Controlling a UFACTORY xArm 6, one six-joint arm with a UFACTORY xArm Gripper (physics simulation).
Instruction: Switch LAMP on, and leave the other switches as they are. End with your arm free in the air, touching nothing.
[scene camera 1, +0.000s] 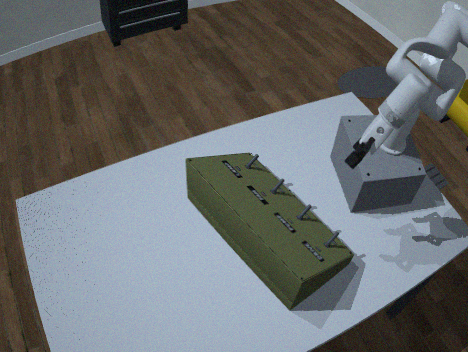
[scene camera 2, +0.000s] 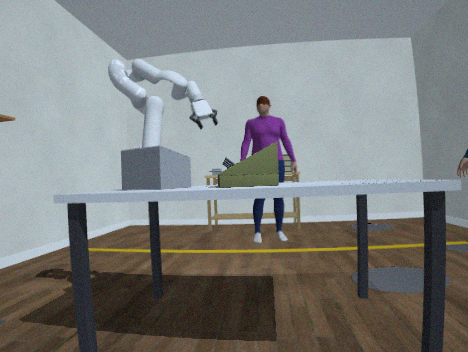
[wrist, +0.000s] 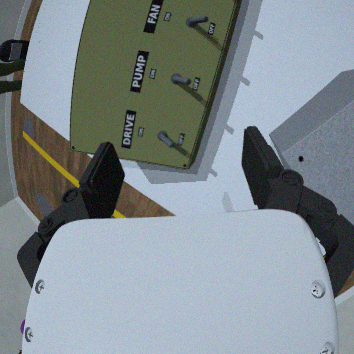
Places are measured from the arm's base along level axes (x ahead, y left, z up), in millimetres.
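Where they show: gripper, fingertip midpoint: (scene camera 1: 352, 157) (scene camera 2: 209, 126) (wrist: 178, 150); arm's base, origin of the base link: (scene camera 1: 389, 139) (scene camera 2: 150, 153).
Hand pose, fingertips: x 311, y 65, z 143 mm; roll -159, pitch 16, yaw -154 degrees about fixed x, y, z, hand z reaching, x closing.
Observation:
Each offset is from my fingertips to the top centre of the thing.
A green sloped switch box (scene camera 1: 250, 220) (scene camera 2: 260, 167) (wrist: 100, 100) stands on the table. The LAMP lever {104 mm ahead, 279 mm right, 198 mm down} (scene camera 1: 252, 161) is at its far end in scene camera 1, beside the LAMP label {186 mm ahead, 274 mm right, 197 mm down} (scene camera 1: 231, 169); it leans the same way as the other levers, toward the box's low edge. LAMP does not show in the wrist view. The FAN lever {97 mm ahead, 159 mm right, 198 mm down} (scene camera 1: 277, 186) (wrist: 197, 21), PUMP lever {89 mm ahead, 40 mm right, 198 mm down} (scene camera 1: 304, 212) (wrist: 180, 79) and DRIVE lever {81 mm ahead, 80 mm left, 198 mm down} (scene camera 1: 332, 238) (wrist: 165, 139) tilt to their OFF sides. My gripper (scene camera 1: 356, 156) (scene camera 2: 208, 124) (wrist: 178, 150) is open and empty, in the air above and apart from the box.
The grey base block (scene camera 1: 390, 195) (scene camera 2: 140, 167) (wrist: 322, 135) under my arm stands on the white table (scene camera 1: 125, 240) (scene camera 2: 340, 188), on the side of the box's low edge. A person in purple (scene camera 2: 267, 131) stands behind the table in scene camera 2.

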